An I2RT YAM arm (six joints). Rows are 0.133 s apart.
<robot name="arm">
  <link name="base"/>
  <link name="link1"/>
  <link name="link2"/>
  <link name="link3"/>
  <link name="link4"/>
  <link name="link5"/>
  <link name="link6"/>
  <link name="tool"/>
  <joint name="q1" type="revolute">
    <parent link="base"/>
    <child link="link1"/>
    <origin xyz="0 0 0.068" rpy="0 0 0"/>
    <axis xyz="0 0 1"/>
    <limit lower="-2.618" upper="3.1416"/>
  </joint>
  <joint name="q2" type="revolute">
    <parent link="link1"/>
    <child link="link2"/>
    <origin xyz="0.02 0.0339 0.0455" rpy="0 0 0"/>
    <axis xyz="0 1 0"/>
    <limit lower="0" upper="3.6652"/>
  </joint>
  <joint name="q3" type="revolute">
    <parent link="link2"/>
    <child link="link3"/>
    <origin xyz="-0.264 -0.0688 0" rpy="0 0 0"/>
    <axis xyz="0 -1 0"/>
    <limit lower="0" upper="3.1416"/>
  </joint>
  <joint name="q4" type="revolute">
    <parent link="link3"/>
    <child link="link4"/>
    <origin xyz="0.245 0.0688 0.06" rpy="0 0 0"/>
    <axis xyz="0 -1 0"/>
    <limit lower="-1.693" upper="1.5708"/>
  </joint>
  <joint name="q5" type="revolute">
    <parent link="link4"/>
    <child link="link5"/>
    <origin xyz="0.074 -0.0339 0.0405" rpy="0 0 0"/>
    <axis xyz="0 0 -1"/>
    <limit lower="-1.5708" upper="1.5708"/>
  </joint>
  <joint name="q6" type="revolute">
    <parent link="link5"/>
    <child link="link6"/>
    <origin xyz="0.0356 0 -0.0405" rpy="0 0 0"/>
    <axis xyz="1 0 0"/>
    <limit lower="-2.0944" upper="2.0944"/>
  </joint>
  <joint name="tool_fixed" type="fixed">
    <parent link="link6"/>
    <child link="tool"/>
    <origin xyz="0 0 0" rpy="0 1.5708 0"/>
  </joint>
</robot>
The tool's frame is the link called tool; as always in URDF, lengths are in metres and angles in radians.
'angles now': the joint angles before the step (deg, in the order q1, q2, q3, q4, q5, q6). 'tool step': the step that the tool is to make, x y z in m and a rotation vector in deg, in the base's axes. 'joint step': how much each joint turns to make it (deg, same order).
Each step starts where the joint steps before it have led.
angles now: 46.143 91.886 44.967 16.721 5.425 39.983
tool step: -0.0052 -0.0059 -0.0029 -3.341 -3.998 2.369
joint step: -0.003 -1.225 -2.477 2.180 0.519 -5.718
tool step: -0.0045 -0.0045 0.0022 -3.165 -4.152 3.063
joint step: 0.001 -1.654 -1.599 1.158 -0.199 -6.052
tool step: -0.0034 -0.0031 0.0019 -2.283 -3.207 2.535
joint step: 0.005 -1.249 -1.155 0.929 -0.442 -4.644
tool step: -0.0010 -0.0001 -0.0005 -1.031 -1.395 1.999
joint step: 0.006 -0.079 -0.407 0.755 -1.003 -2.443
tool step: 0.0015 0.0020 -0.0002 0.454 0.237 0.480
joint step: -0.019 0.587 0.438 0.297 -0.664 0.212
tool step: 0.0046 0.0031 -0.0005 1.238 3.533 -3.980
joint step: 0.010 1.175 1.905 -2.680 1.973 4.876
